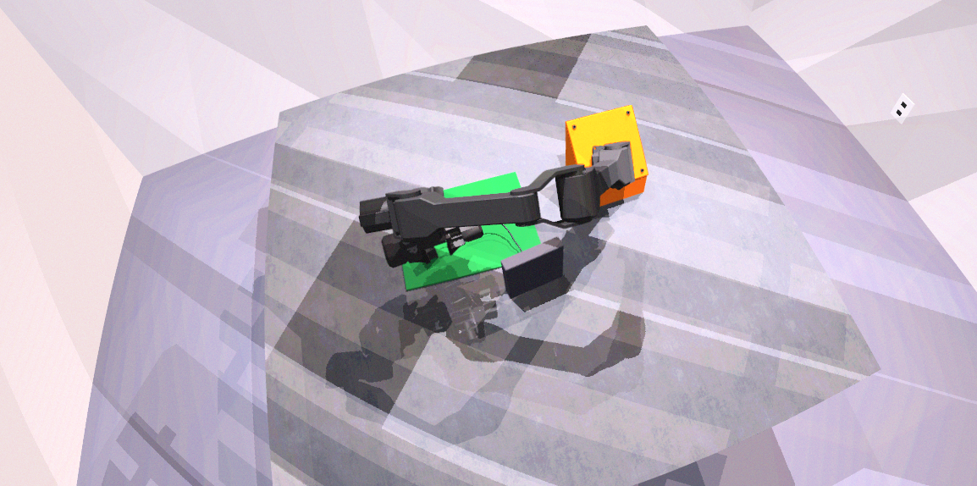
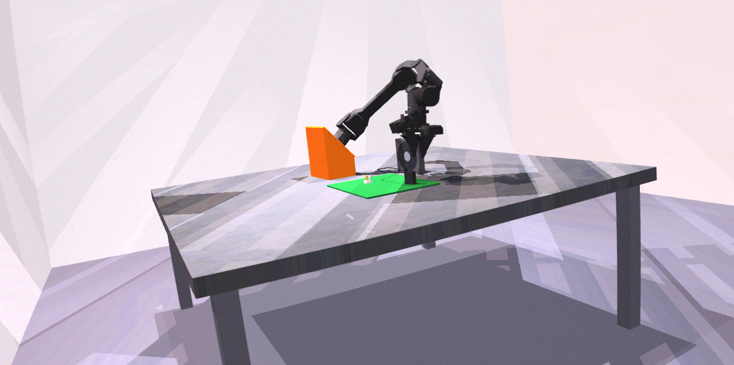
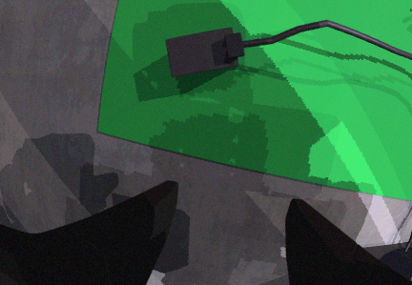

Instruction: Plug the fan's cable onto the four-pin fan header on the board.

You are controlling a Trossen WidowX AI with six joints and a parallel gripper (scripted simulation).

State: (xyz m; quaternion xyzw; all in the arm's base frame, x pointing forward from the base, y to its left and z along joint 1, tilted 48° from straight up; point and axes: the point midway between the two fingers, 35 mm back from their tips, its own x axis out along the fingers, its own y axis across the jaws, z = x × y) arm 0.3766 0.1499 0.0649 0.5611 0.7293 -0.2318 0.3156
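Now: the black fan plug 3 cm ahead of my gripper tip, 5 cm to the right of it and 5 cm below it. From my gripper tip the other things lie so: green board 5 cm behind, 11 cm to the right, 9 cm below; fan 18 cm behind, 4 cm to the left, 2 cm below.
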